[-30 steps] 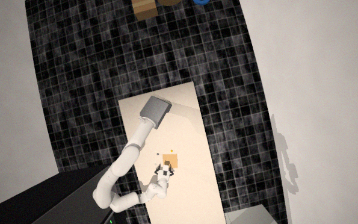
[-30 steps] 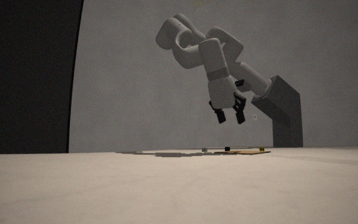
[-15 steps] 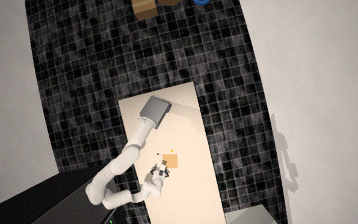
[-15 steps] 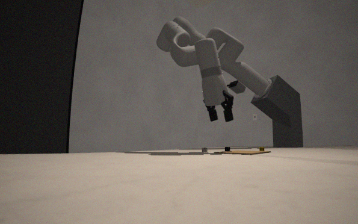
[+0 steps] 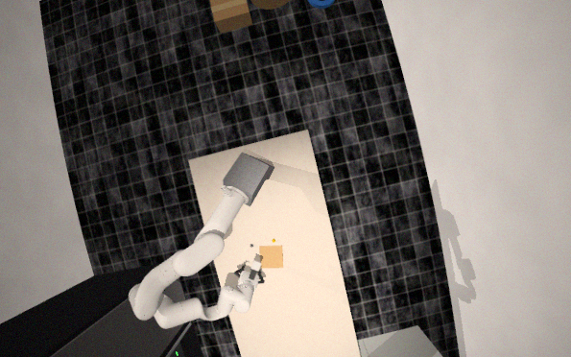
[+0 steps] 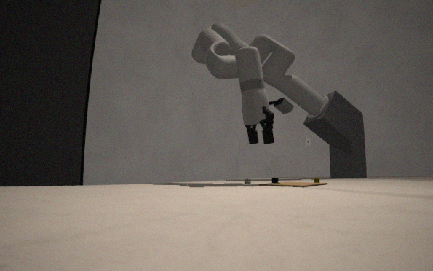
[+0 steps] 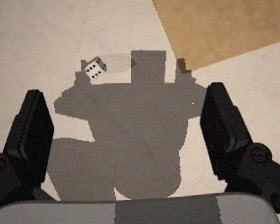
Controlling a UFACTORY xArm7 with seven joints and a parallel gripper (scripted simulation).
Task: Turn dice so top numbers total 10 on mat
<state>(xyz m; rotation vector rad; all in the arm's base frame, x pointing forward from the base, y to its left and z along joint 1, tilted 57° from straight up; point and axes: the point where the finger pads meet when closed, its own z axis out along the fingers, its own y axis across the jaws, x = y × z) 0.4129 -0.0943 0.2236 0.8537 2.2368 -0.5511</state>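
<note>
Right now my hand is 2 cm past the pale die, 5 cm to the left of it and 12 cm above it. From my hand the other things lie so: tan mat 4 cm ahead, 10 cm to the left, 13 cm below; then yellow die 4 cm behind, 17 cm to the left, 12 cm below; then black die 9 cm behind, 4 cm to the left, 12 cm below.
</note>
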